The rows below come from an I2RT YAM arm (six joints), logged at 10 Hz.
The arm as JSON. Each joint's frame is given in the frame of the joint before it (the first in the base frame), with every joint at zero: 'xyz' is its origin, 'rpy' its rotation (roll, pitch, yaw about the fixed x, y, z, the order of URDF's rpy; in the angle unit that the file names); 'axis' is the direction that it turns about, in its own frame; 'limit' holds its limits. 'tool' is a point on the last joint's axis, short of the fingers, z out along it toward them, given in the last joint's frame.
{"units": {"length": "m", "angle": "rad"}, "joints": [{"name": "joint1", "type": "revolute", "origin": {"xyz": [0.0, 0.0, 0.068], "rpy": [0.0, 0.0, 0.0]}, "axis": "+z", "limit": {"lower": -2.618, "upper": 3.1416}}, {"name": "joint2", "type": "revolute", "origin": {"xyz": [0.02, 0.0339, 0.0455], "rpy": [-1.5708, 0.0, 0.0]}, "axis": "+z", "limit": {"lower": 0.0, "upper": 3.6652}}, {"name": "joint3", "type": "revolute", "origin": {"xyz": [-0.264, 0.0, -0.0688], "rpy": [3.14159, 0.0, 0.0]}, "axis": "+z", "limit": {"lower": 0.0, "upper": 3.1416}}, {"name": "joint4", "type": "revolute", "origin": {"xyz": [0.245, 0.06, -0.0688], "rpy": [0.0, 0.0, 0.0]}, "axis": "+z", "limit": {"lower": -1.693, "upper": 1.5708}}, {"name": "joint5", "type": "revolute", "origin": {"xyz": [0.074, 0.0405, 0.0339], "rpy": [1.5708, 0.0, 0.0]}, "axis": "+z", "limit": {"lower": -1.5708, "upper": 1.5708}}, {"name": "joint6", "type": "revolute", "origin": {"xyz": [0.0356, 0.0, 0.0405], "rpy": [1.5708, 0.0, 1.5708]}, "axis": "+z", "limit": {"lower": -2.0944, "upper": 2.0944}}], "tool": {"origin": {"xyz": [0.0, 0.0, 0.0], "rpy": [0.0, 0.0, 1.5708]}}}
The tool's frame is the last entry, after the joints.
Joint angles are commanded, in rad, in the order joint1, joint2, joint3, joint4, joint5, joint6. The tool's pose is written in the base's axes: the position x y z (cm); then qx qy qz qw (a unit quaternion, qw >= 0). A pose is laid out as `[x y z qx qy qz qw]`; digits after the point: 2 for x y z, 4 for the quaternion.
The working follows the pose.
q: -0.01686, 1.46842, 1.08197, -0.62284, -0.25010, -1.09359
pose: [30.04 0.37 24.75 -0.5185 0.8008 -0.0431 0.2968]
Where each joint sits with the arm in this pose, in the base's axes (m; each line is computed from the numbers above, not from the rounded line before):
joint1: 0.0000 0.0000 0.0680
joint2: 0.0206 0.0336 0.1135
joint3: -0.0076 -0.0348 0.3761
joint4: 0.2431 0.0298 0.3394
joint5: 0.3162 -0.0053 0.2983
joint6: 0.3004 0.0037 0.2475
the tool: 0.3004 0.0037 0.2475

